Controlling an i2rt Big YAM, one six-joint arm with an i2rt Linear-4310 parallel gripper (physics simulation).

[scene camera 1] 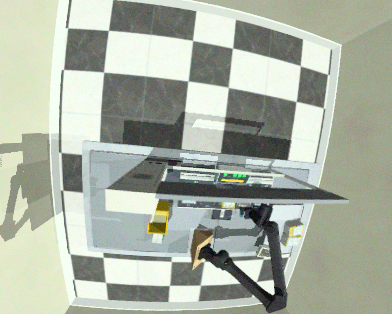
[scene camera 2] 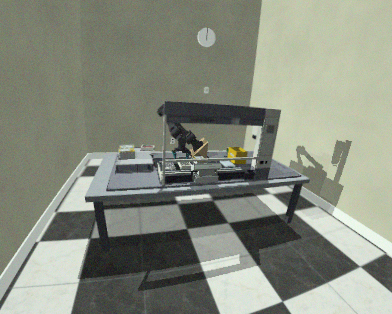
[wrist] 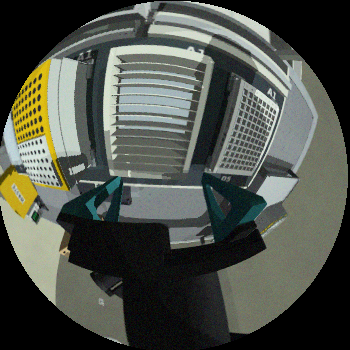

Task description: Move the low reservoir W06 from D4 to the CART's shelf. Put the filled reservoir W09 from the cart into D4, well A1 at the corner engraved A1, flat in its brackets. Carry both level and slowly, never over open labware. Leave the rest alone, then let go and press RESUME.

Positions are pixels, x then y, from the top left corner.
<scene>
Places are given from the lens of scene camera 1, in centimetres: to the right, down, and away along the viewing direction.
gantry housing point(scene camera 1: 171, 192): -7, 10, 43
instrument tower point(scene camera 1: 120, 197): -21, 11, 40
</scene>
